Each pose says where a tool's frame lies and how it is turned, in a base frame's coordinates. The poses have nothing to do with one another.
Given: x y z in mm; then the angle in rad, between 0 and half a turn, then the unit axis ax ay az.
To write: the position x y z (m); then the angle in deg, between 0 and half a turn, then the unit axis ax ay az. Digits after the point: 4 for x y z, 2 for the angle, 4 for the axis.
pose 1, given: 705.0, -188.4, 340.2, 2.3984, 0.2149, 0.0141, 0.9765
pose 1, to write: 0.7050, -0.1884, 0.3402, 137.42, 0.2149, 0.0141, 0.9765
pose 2, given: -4.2, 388.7, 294.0, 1.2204, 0.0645, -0.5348, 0.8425
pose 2, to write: -0.0042, 0.3887, 0.2940, 69.92, 0.0645, -0.5348, 0.8425
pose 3, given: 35.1, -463.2, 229.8, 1.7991, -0.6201, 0.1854, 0.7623
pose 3, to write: 0.0351, -0.4632, 0.2298, 103.08, -0.6201, 0.1854, 0.7623
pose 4, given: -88.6, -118.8, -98.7, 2.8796, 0.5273, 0.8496, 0.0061
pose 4, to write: -0.0886, -0.1188, -0.0987, 164.99, 0.5273, 0.8496, 0.0061
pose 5, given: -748.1, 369.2, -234.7, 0.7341, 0.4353, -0.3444, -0.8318
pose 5, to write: -0.7481, 0.3692, -0.2347, 42.06, 0.4353, -0.3444, -0.8318
